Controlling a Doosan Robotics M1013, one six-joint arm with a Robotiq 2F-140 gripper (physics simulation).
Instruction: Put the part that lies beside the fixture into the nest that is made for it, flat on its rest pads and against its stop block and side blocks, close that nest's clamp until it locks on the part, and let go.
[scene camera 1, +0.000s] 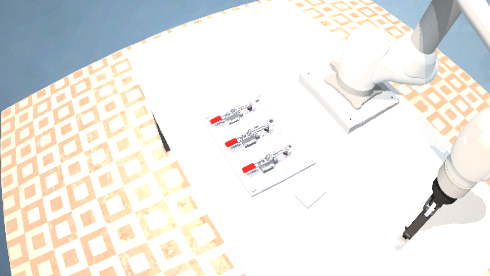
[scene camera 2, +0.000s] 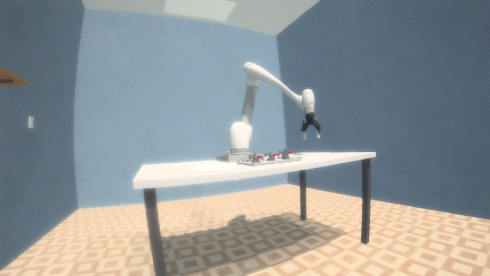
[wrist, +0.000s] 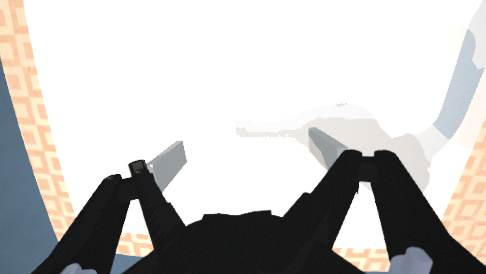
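Where they show: gripper, fingertip midpoint: (scene camera 2: 311, 138) (wrist: 245, 145); arm's base, link origin: (scene camera 1: 353, 86) (scene camera 2: 239, 155).
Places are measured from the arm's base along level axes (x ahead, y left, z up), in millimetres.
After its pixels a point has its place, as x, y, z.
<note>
The part, a thin pale flat plate (scene camera 1: 310, 196) {444, 220, -24}, lies on the table beside the near right corner of the fixture plate (scene camera 1: 299, 165) {398, 116, -24} (scene camera 2: 246, 162) {422, -207, -23}. The fixture carries three clamps in a row, with red handles (scene camera 1: 215, 120) {514, -165, 13} (scene camera 1: 231, 143) {528, -55, 17} (scene camera 1: 248, 168) {544, 51, 23}. The clamps and nests are too small and bright to tell their exact state. My gripper (scene camera 1: 402, 242) (scene camera 2: 312, 135) {332, 518, 104} (wrist: 245, 145) {332, 518, 104} is wide open and empty. It hangs above the table, well to the right of the part in the first scene view. The part and fixture do not show in the wrist view.
The white table (scene camera 1: 180, 90) {517, -417, -38} (scene camera 2: 175, 172) {436, -635, -39} (wrist: 150, 75) {506, 420, -39} carries the arm's base block (scene camera 1: 325, 106) {156, -7, -21} behind the fixture. Arm shadows or reflections lie below the gripper in the wrist view. Table edges and tiled floor (wrist: 22, 90) show at both sides there.
</note>
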